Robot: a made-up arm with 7 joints.
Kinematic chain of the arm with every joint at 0, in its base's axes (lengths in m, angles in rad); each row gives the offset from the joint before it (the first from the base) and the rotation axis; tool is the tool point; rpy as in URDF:
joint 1: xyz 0 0 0.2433 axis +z
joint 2: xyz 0 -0.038 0.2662 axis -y
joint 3: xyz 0 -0.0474 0.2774 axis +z
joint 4: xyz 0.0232 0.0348 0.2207 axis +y
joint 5: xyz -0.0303 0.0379 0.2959 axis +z
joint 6: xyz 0 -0.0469 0.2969 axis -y
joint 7: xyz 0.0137 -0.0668 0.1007 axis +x
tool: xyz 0 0 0 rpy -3.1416 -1.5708 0
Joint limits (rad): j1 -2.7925..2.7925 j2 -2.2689..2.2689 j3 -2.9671..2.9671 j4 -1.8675..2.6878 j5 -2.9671..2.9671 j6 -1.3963..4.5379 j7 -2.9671..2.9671
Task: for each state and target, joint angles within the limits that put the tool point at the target. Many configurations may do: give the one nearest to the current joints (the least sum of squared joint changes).
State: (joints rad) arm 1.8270 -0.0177 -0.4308 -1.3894 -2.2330 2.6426 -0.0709
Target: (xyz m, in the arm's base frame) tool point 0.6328 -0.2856 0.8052
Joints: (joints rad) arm 2.6587 0.3926 0.2775 -1.3191 -2.1660 2.6290 -0.0709
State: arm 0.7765 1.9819 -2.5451 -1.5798 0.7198 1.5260 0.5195
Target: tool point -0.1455 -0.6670 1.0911
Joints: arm 1.4838 1.5267 -2.9671 -1.2225 0.8204 1.3335 0.5195
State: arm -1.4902 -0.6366 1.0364 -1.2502 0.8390 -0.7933 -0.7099
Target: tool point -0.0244 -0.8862 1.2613
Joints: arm -1.2495 -0.9785 1.1235 -0.5863 0.8613 -0.5751 -0.7099
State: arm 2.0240 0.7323 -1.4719 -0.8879 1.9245 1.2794 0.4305
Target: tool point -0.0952 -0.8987 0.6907
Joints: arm 1.9646 1.1453 -1.2460 -1.2471 1.8314 1.3111 0.4305
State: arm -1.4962 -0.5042 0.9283 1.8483 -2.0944 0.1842 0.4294
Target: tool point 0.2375 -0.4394 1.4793
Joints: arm -1.8004 0.0069 0.6311 1.0412 -1.9771 0.0742 0.4294
